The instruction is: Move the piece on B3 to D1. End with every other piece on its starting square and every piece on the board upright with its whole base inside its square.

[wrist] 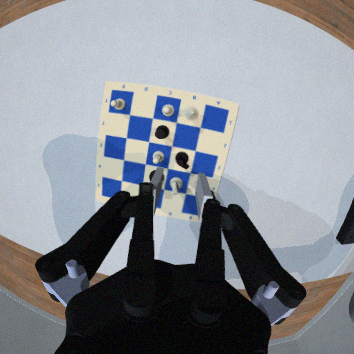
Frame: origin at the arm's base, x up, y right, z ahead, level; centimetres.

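Where they show: gripper, fingertip midpoint: (179,180).
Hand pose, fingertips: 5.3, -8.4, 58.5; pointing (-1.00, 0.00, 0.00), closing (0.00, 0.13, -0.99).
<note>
Each offset is from my fingertips to the top centre of the thing, as dx, dy, dz. "pt": to the spot under its first point. Level surfaces: height alone.
The small blue-and-cream board @(pt -8.3, +6.8, -6.2) (228,132) lies ahead of the gripper. The piece on B3, a black piece @(-4.3, +0.8, +0.0) (182,159), stands on its cream square. D1 (145,103) is a bare cream square between the white pieces on E1 and C1. My gripper (179,180) is open, with its fingers partly closed and a gap between them. The fingertips overlap the near part of the board in view, and no piece is held between them. The left finger partly hides C4, and the right finger hides much of A4.
White pieces stand on E1 @(-5.1, +7.1, +11.9) (118,104), C1 @(-5.1, +7.7, +4.0) (168,110), B1 @(-3.9, +8.2, +0.5) (191,113), C3 @(-5.1, +0.1, +3.8) (158,157) and B4 @(-4.3, -3.5, +0.0) (176,184). Black pieces stand on C2 @(-5.0, +4.2, +4.1) (162,132) and C4 (154,175). The round pale table top @(dx -8.9) (280,125) has a wooden rim (334,11).
</note>
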